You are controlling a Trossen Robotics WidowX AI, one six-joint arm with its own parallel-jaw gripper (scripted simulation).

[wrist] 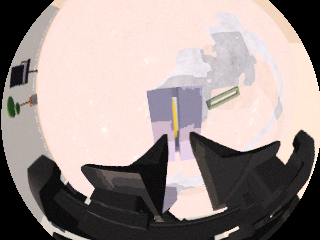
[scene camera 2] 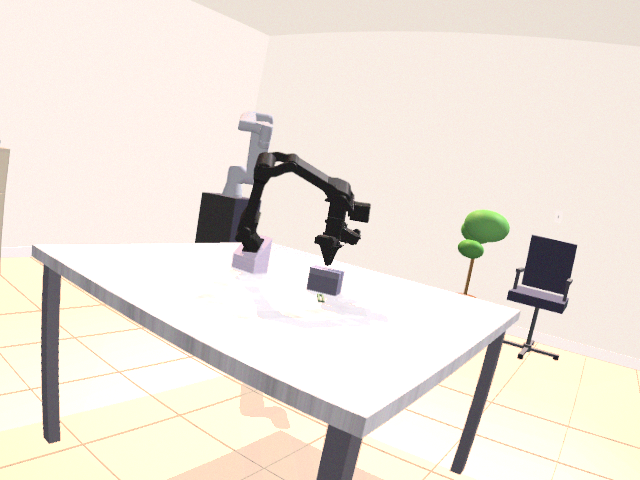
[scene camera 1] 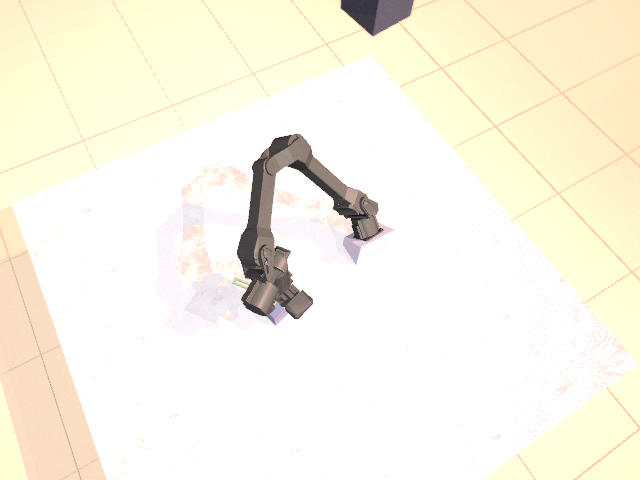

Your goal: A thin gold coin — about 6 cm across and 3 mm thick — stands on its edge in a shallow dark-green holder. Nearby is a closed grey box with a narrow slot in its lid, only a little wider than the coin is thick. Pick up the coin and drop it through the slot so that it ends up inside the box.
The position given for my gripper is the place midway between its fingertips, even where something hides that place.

I see my gripper point(scene camera 2: 327, 265).
My gripper shows as well in the wrist view point(wrist: 178, 136) and in scene camera 1 point(scene camera 1: 279, 295).
